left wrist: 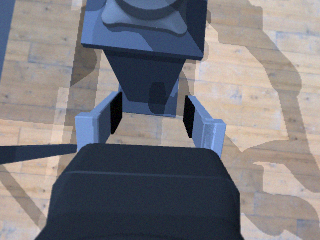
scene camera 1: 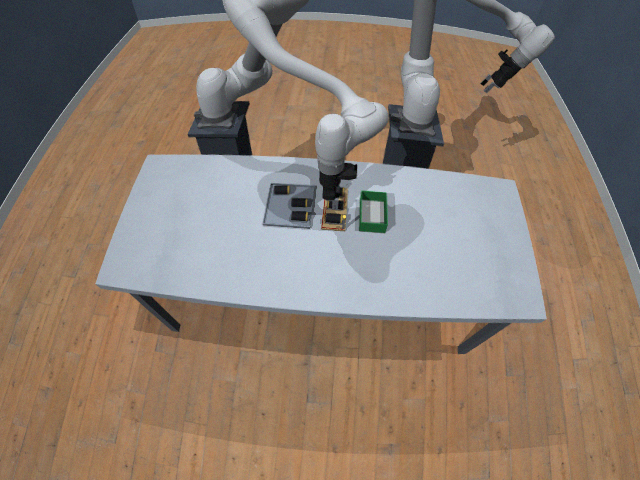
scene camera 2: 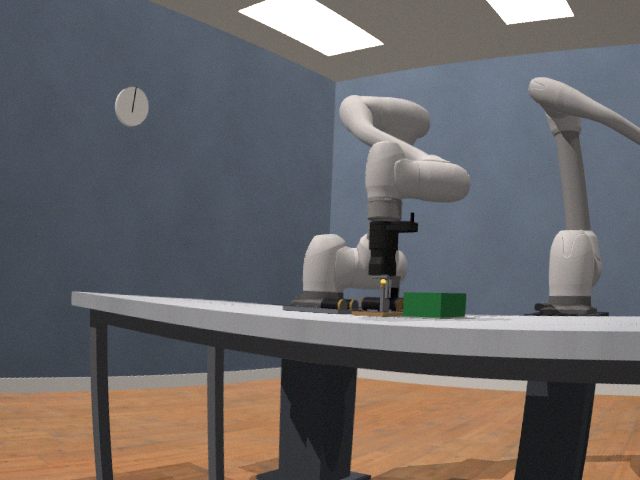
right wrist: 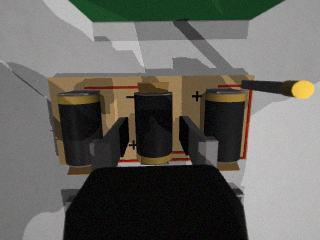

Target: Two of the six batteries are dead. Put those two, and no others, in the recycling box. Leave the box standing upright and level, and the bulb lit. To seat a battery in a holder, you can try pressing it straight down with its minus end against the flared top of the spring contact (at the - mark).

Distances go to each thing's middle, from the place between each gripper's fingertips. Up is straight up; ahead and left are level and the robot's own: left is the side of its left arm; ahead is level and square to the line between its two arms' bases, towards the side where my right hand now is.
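Labels:
Grey tray (scene camera 1: 278, 209): 18 cm to the right of my right hand, 1 cm behind it, 5 cm below it. Green recycling box (scene camera 2: 415, 305): 3 cm ahead of my right hand, 14 cm to the left of it and 4 cm below it. Going by its middle, the grey tray is nearer to my right hand than to my left hand.
Relative to my left hand, the grey tray is 880 mm to the right, 570 mm ahead and 260 mm below. As for the green recycling box, my left hand is 560 mm to the left of it, 600 mm short of it and 250 mm above it. By its middle, the green recycling box is nearer to my right hand than to my left hand.

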